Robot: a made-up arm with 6 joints.
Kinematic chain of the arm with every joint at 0, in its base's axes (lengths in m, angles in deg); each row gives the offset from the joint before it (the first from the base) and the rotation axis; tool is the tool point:
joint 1: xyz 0 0 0.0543 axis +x
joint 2: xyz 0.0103 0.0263 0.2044 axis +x
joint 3: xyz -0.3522 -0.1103 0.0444 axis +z
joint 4: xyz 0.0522 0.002 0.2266 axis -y
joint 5: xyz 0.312 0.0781 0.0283 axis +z
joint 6: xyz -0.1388 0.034 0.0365 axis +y
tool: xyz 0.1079 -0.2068 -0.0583
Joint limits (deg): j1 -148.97..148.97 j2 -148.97..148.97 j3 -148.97..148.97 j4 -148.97..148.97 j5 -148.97..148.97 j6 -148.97..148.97
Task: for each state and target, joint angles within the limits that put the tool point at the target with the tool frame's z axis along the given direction. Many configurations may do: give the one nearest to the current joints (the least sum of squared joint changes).
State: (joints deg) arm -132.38 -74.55 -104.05 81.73 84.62 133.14
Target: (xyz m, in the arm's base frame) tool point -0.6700 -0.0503 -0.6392 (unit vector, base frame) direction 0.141 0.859 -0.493
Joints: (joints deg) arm -124.94 -94.84 -123.26 50.57 62.69 132.73
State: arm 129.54 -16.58 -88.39 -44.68 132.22 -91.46
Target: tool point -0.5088 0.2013 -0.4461 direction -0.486 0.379 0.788
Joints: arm 127.82 -8.00 -123.59 -65.31 131.23 -115.55
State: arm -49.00 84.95 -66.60 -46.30 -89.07 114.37
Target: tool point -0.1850 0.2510 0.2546 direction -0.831 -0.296 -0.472
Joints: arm -93.73 70.40 -54.69 -90.59 -52.66 113.90
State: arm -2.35 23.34 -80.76 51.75 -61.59 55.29
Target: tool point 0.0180 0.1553 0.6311 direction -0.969 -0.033 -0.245
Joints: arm -56.61 32.92 -72.97 58.33 -113.04 80.08
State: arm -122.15 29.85 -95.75 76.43 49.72 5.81
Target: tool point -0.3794 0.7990 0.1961 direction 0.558 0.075 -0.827
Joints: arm -113.15 41.19 -122.85 102.45 43.29 2.47
